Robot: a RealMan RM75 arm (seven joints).
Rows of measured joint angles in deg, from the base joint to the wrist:
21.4 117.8 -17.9 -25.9 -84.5 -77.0 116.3
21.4 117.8 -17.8 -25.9 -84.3 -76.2 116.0
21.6 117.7 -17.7 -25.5 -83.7 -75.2 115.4
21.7 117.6 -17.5 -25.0 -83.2 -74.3 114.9
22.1 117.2 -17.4 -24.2 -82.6 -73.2 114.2
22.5 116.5 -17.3 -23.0 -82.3 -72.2 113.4
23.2 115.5 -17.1 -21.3 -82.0 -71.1 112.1
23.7 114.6 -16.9 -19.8 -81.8 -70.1 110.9
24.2 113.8 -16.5 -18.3 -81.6 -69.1 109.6
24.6 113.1 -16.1 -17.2 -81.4 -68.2 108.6
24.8 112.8 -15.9 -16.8 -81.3 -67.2 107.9
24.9 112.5 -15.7 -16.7 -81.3 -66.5 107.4
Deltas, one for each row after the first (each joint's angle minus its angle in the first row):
0.0 0.0 0.1 0.0 0.2 0.8 -0.3
0.2 -0.1 0.2 0.4 0.8 1.8 -0.9
0.3 -0.2 0.4 0.9 1.3 2.7 -1.4
0.7 -0.6 0.5 1.7 1.9 3.8 -2.1
1.1 -1.3 0.6 2.9 2.2 4.8 -2.9
1.8 -2.3 0.8 4.6 2.5 5.9 -4.2
2.3 -3.2 1.0 6.1 2.7 6.9 -5.4
2.8 -4.0 1.4 7.6 2.9 7.9 -6.7
3.2 -4.7 1.8 8.7 3.1 8.8 -7.7
3.4 -5.0 2.0 9.1 3.2 9.8 -8.4
3.5 -5.3 2.2 9.2 3.2 10.5 -8.9

